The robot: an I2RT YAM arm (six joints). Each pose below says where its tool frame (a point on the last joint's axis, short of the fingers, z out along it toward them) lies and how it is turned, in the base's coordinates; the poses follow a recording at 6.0 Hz.
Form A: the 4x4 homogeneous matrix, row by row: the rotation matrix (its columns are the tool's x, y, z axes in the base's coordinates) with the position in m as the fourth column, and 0 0 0 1 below. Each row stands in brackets.
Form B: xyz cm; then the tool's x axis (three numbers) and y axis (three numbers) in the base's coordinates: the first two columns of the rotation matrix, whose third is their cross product. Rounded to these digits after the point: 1 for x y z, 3 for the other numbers.
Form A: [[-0.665 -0.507 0.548 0.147], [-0.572 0.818 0.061 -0.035], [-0.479 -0.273 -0.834 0.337], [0 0 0 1]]
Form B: 14.7 -3.5 33.7 -0.665 -0.572 -0.479 -0.507 0.818 -0.273
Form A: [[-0.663 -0.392 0.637 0.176], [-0.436 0.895 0.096 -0.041], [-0.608 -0.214 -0.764 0.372], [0 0 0 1]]
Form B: 17.6 -4.1 37.2 -0.663 -0.436 -0.608 -0.392 0.895 -0.214
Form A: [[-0.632 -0.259 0.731 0.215], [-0.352 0.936 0.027 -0.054], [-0.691 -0.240 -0.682 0.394], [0 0 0 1]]
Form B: 21.5 -5.4 39.4 -0.632 -0.352 -0.691 -0.259 0.936 -0.240
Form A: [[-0.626 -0.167 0.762 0.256], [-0.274 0.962 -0.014 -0.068], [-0.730 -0.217 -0.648 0.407], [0 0 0 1]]
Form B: 25.6 -6.8 40.7 -0.626 -0.274 -0.730 -0.167 0.962 -0.217
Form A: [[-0.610 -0.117 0.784 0.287], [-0.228 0.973 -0.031 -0.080], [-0.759 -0.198 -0.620 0.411], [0 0 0 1]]
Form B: 28.7 -8.0 41.1 -0.610 -0.228 -0.759 -0.117 0.973 -0.198
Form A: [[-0.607 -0.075 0.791 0.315], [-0.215 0.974 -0.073 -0.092], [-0.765 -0.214 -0.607 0.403], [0 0 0 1]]
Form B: 31.5 -9.2 40.3 -0.607 -0.215 -0.765 -0.075 0.974 -0.214
